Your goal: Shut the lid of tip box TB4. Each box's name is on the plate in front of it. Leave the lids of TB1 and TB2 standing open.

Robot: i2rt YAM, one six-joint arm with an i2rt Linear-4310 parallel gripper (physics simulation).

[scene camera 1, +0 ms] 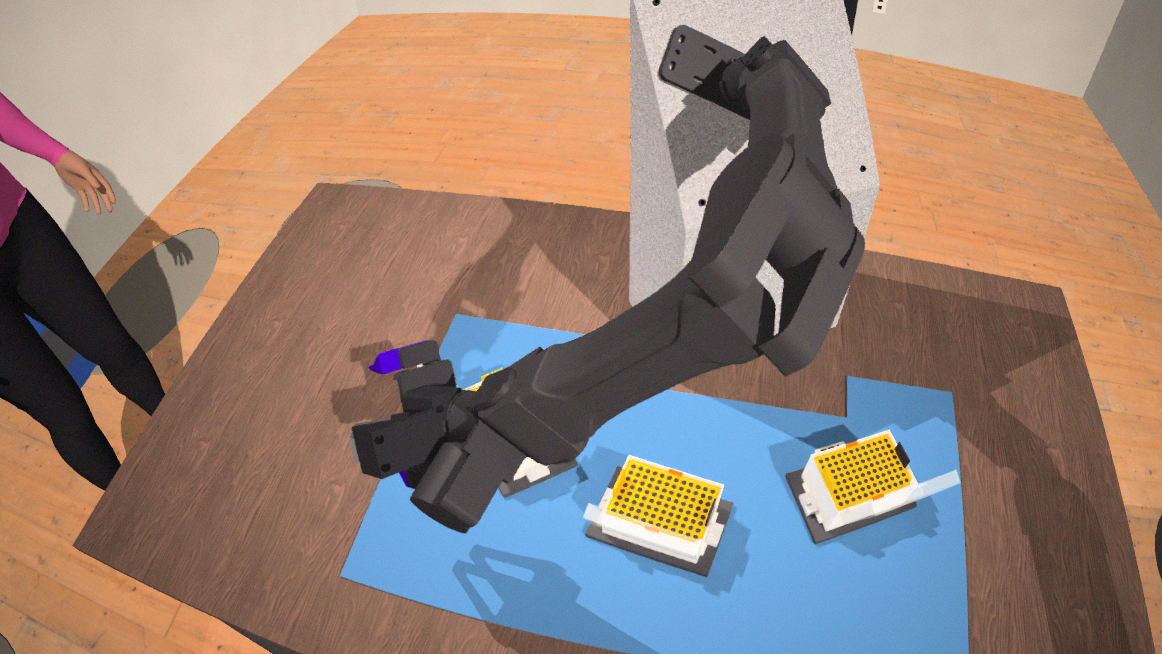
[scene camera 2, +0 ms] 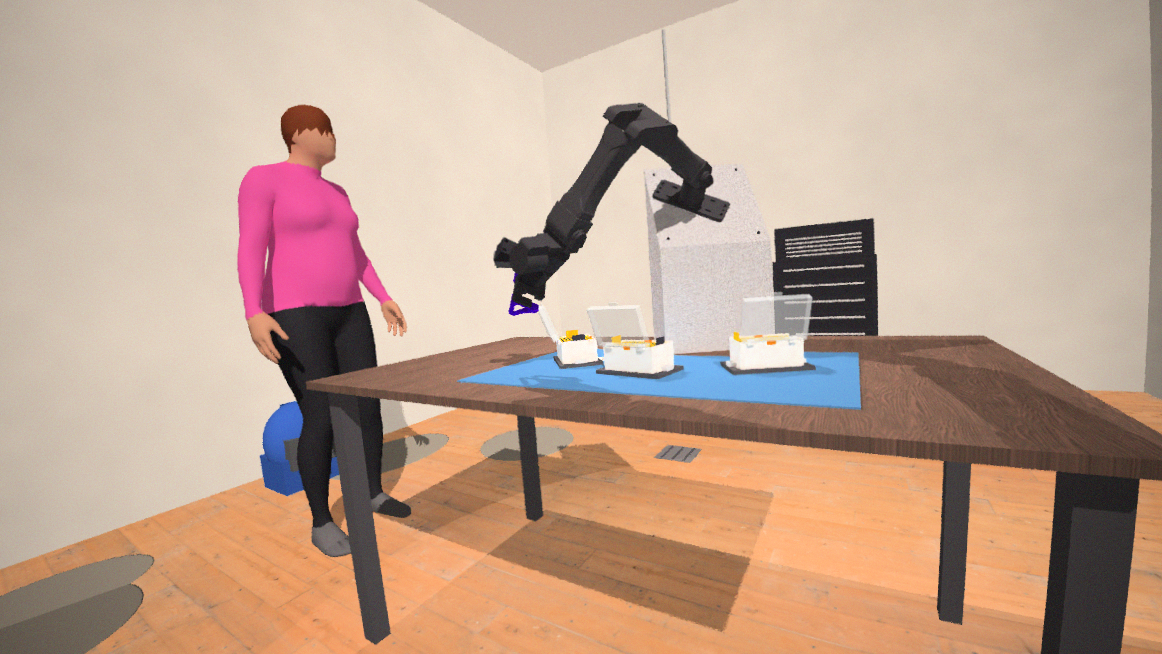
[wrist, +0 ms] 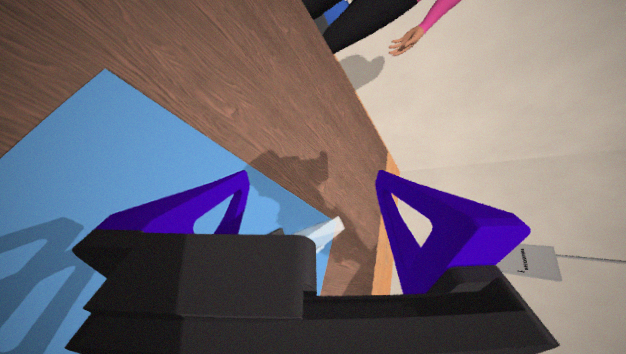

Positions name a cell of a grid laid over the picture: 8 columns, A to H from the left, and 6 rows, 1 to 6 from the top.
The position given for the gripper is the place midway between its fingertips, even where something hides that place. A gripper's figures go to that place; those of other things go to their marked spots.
Labels:
The gripper (scene camera 1: C4) is 76 cm from the lens. A blue mat (scene camera 1: D6) is 82 cm from the lens.

